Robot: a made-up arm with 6 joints.
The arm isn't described. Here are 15 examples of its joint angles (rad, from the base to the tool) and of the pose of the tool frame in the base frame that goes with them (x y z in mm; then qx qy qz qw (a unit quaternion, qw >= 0)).
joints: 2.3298 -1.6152 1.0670 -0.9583 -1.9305 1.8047
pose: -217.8 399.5 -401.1 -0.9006 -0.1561 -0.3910 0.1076
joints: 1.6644 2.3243 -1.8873 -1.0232 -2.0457 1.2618
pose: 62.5 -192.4 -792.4 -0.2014 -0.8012 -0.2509 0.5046
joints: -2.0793 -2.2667 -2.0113 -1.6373 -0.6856 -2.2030
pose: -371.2 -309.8 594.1 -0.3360 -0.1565 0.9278 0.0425
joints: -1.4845 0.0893 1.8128 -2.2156 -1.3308 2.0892
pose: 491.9 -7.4 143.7 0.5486 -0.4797 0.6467 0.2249
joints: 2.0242 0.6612 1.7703 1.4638 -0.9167 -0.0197
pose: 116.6 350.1 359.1 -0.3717 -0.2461 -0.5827 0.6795
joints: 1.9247 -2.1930 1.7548 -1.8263 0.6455 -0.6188
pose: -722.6 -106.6 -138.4 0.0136 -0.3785 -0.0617 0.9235
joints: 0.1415 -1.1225 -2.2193 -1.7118 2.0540 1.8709
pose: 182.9 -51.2 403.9 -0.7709 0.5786 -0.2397 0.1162
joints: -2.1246 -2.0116 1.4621 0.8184 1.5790 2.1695
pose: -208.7 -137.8 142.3 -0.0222 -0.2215 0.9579 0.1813
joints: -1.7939 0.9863 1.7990 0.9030 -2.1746 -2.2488
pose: 243.1 298.1 411.7 0.2787 -0.4765 0.8338 0.0106
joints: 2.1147 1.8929 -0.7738 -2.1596 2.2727 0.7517
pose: 608.9 -453.3 39.0 0.0032 -0.6970 0.5780 0.4244
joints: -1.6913 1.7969 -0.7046 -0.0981 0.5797 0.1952
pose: 101.3 906.1 -486.2 -0.3533 -0.5150 -0.7773 0.0765
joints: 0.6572 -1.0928 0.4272 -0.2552 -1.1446 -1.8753
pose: 580.5 -249.2 44.3 0.7519 0.2285 0.5176 0.3383
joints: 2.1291 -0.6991 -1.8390 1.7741 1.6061 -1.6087
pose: -391.7 -147.6 141.6 -0.8591 -0.2576 -0.0522 0.4392
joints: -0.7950 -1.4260 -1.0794 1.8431 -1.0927 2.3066
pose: 65.7 183.3 761.7 0.0909 -0.0995 -0.9810 0.1399
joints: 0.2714 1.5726 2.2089 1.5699 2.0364 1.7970
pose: -278.8 -79.1 -17.8 0.8560 -0.5097 0.0631 0.0587
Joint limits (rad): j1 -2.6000..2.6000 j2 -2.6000..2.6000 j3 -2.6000..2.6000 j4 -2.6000..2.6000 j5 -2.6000..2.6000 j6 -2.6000..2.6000
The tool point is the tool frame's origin. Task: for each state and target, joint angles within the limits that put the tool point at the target. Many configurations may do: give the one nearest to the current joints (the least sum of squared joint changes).
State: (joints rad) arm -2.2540 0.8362 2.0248 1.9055 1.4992 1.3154
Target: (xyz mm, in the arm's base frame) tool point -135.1 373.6 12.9
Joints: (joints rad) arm -2.1154 0.8162 1.9388 1.5847 1.1616 1.2925
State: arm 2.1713 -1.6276 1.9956 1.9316 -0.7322 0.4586
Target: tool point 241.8 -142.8 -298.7
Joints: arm 2.3139 -1.2757 2.0724 2.0064 -0.7836 0.6121
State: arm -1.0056 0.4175 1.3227 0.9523 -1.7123 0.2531
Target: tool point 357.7 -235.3 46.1
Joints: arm -0.1126 -0.3535 2.0446 0.9134 -1.3152 0.2488
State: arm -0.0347 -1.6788 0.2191 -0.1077 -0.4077 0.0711
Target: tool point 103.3 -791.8 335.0
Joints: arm -0.3484 -1.6430 0.3232 0.1844 -0.9172 -0.1167
